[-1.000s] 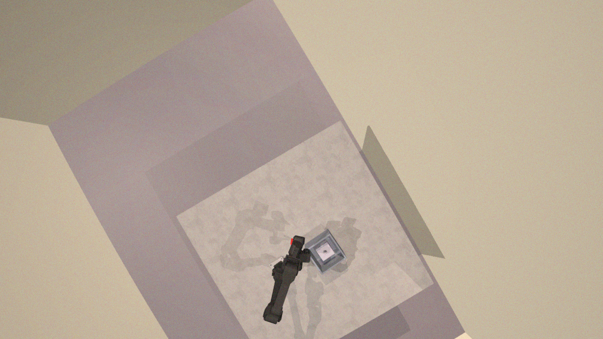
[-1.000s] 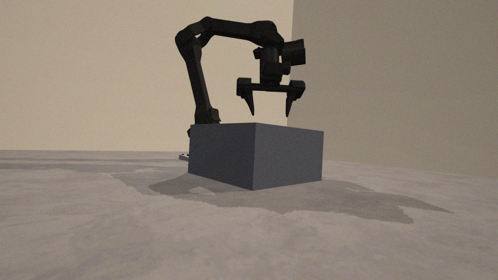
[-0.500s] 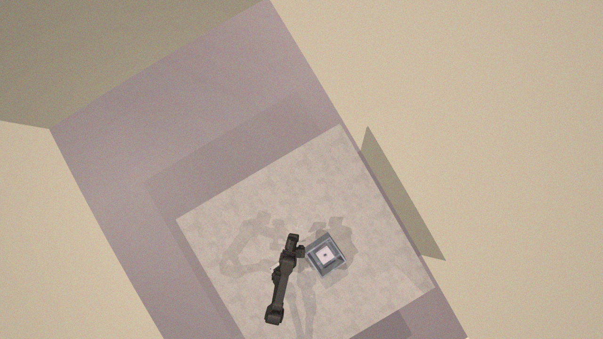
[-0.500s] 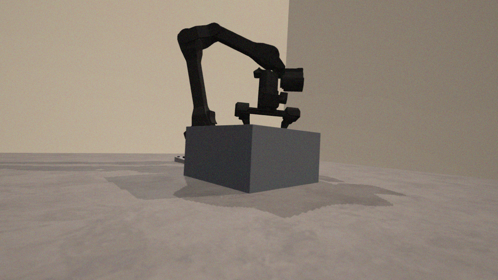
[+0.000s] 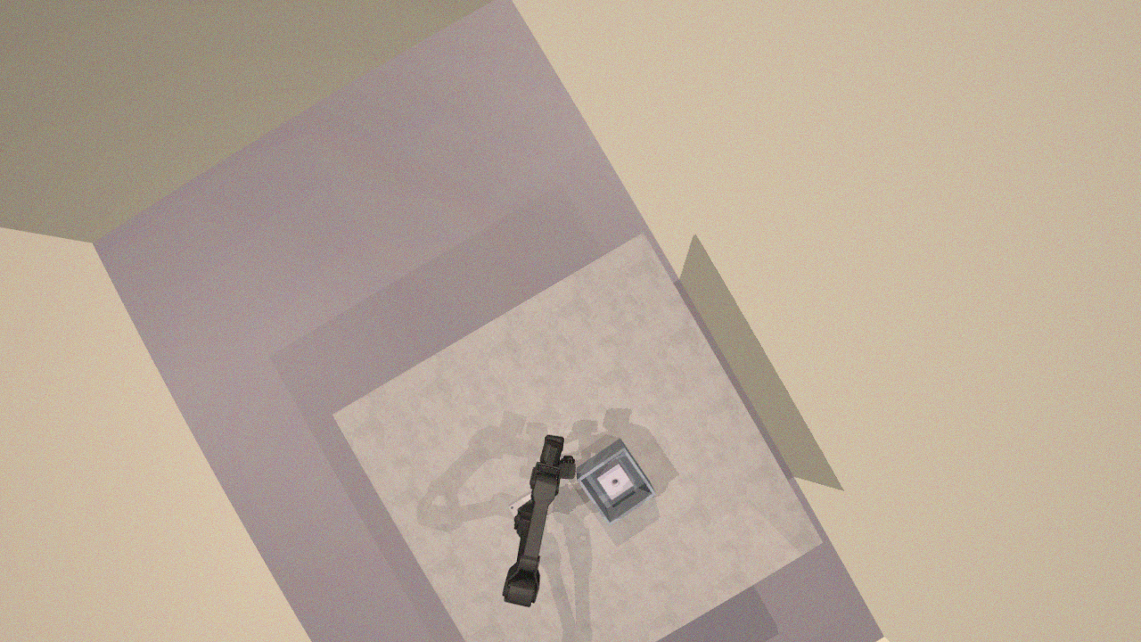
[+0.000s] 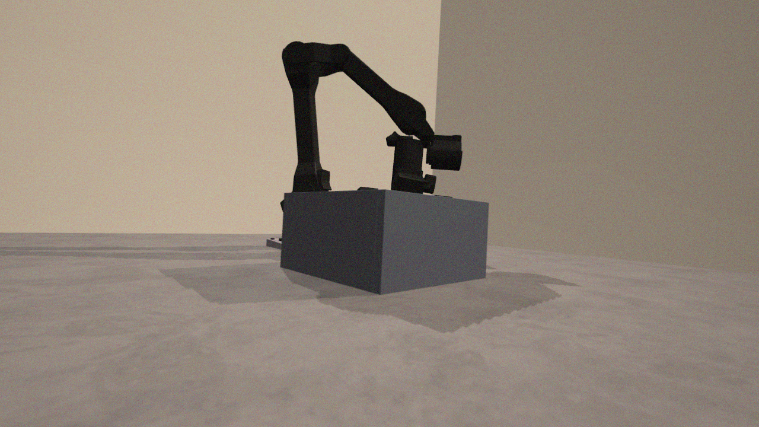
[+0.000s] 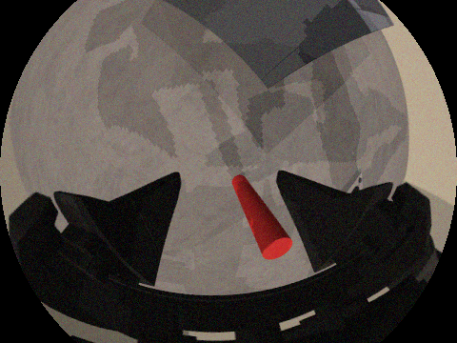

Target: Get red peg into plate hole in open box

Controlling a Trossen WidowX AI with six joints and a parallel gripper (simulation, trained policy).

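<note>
Right now the red peg is 20 mm behind my gripper tip and 20 mm above it. From my gripper tip the other things lie so: grey-blue box: 120 mm ahead, 170 mm to the right, 10 mm above; then pale plate: 120 mm ahead, 170 mm to the right, 30 mm above.
</note>
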